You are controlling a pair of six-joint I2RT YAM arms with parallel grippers.
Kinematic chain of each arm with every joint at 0, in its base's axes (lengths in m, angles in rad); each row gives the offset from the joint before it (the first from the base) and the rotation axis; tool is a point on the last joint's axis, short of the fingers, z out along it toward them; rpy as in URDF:
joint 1: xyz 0 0 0.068 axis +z
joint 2: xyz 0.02 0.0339 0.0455 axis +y
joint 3: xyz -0.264 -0.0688 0 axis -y
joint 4: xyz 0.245 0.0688 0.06 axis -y
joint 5: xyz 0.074 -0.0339 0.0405 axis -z
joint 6: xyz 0.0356 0 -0.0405 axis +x
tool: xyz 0 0 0 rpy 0 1.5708 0
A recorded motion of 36 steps. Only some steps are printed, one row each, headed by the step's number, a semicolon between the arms.
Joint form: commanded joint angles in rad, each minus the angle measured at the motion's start. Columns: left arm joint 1, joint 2, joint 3, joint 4, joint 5, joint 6; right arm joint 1, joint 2, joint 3, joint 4, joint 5, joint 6.
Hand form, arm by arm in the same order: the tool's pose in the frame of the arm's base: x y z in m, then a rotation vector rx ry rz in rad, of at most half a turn. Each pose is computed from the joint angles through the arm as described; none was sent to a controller.
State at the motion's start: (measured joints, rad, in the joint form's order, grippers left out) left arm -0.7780 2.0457 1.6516 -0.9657 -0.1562 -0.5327; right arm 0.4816 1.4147 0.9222 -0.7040 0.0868 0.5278
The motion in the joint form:
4: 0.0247 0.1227 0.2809 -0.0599 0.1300 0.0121; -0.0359 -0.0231 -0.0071 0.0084 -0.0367 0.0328
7: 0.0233 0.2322 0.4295 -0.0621 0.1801 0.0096; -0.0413 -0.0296 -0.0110 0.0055 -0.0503 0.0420
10: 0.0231 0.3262 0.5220 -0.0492 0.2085 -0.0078; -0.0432 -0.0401 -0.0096 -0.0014 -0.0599 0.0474
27: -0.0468 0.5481 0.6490 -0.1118 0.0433 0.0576; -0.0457 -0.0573 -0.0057 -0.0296 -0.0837 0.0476
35: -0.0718 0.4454 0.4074 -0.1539 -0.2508 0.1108; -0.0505 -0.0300 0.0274 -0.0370 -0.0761 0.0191
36: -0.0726 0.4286 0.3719 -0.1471 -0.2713 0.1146; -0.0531 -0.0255 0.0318 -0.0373 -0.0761 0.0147
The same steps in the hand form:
4: 0.3319 -0.3100 0.2284 0.3271 2.8494 -0.2357; 0.2360 0.1108 0.2133 0.1725 2.7557 0.2084
7: 0.3496 -0.3299 0.2221 0.3364 2.8400 -0.3256; 0.2350 0.1093 0.2135 0.1892 2.7603 0.2261
10: 0.3629 -0.3439 0.2052 0.3199 2.8464 -0.3721; 0.2337 0.1085 0.2161 0.1966 2.7589 0.2420
27: 0.3552 -0.3784 0.1304 0.4906 2.8724 -0.0459; 0.2299 0.1070 0.2201 0.1947 2.7744 0.2667
35: 0.3273 -0.3510 0.1186 0.5995 2.7856 0.4569; 0.2371 0.1086 0.2229 0.1637 2.7728 0.2478
36: 0.3242 -0.3472 0.1177 0.6076 2.7760 0.4908; 0.2384 0.1085 0.2231 0.1612 2.7729 0.2458

